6 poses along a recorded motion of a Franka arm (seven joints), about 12 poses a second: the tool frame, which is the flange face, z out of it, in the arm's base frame.
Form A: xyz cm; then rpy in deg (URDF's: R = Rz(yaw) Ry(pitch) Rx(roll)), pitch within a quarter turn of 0, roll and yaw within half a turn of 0.
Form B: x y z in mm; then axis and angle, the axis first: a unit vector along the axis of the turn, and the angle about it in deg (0 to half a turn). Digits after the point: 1 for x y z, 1 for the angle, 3 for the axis.
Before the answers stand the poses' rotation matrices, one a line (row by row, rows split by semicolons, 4 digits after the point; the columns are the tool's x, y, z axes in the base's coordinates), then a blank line. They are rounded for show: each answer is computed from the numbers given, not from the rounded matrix.
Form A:
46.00, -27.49, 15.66, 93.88, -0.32, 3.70
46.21, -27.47, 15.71, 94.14, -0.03, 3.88
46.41, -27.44, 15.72, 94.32, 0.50, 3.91
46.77, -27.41, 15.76, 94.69, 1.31, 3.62
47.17, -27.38, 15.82, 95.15, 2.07, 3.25
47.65, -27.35, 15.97, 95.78, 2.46, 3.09
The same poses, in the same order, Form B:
0.9979 -0.0012 0.0648; 0.0645 -0.0679 -0.9956; 0.0056 0.9977 -0.0677
0.9977 0.0044 0.0675; 0.0677 -0.0721 -0.9951; 0.0005 0.9974 -0.0722
0.9976 0.0138 0.0673; 0.0682 -0.0746 -0.9949; -0.0087 0.9971 -0.0753
0.9977 0.0279 0.0611; 0.0631 -0.0802 -0.9948; -0.0229 0.9964 -0.0817
0.9977 0.0410 0.0532; 0.0567 -0.0876 -0.9945; -0.0361 0.9953 -0.0897
0.9976 0.0481 0.0493; 0.0539 -0.0983 -0.9937; -0.0429 0.9940 -0.1006

460.0, -274.9, 156.6, 0.999, 0.030, 0.033, 93.9
462.1, -274.7, 157.1, 0.999, 0.034, 0.032, 94.2
464.1, -274.4, 157.2, 0.999, 0.038, 0.027, 94.4
467.7, -274.1, 157.6, 0.999, 0.042, 0.018, 94.7
471.7, -273.8, 158.2, 0.999, 0.045, 0.008, 95.2
476.5, -273.5, 159.7, 0.999, 0.046, 0.003, 95.8

